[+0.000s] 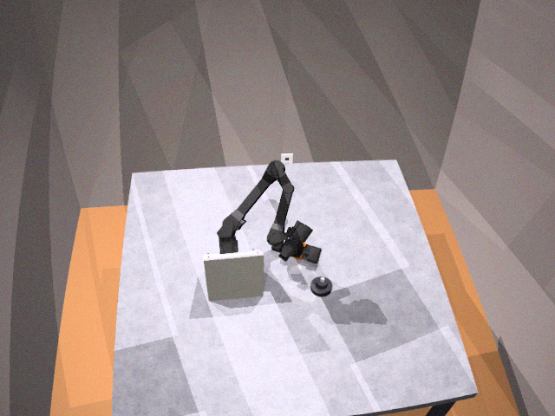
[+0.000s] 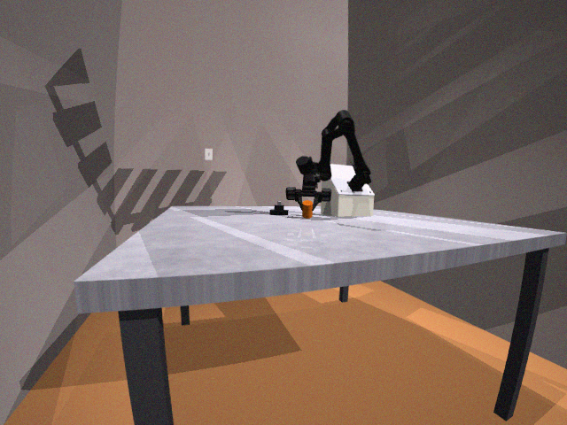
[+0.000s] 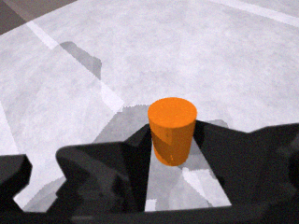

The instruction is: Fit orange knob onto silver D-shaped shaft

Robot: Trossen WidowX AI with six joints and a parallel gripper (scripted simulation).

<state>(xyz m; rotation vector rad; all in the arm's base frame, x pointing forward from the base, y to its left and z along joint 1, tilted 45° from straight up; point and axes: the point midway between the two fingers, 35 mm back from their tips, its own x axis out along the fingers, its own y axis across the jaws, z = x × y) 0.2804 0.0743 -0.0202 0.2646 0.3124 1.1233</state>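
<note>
Now: the orange knob 10 mm above my gripper tip. The rest, counted from my gripper tip: dark round pedestal (180 mm to the right, 40 mm ahead).
</note>
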